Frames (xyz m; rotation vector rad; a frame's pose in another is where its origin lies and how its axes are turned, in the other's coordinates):
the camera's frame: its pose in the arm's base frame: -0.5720 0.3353 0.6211 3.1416 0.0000 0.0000
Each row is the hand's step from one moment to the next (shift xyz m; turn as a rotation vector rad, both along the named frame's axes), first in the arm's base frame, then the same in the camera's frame.
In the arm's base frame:
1: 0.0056 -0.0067 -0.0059 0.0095 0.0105 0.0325
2: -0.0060 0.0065 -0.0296 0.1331 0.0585 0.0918
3: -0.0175 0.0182 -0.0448 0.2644 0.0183 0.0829
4: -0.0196 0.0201 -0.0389 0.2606 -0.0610 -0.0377
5: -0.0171 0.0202 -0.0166 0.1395 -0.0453 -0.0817
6: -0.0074 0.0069 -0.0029 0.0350 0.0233 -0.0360
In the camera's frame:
1: 0.0056 0.0067 0.0059 0.0095 -0.0105 -0.0325
2: -0.0060 -0.0065 0.0296 0.1331 -0.0585 -0.0918
3: -0.0175 -0.0182 0.0448 0.2644 -0.0183 -0.0829
4: -0.0196 -0.0201 0.0389 0.2606 0.0610 0.0377
5: -0.0171 -0.0202 0.0166 0.1395 0.0453 0.0817
6: -0.0074 -0.0069 0.0029 0.0350 -0.0233 0.0360

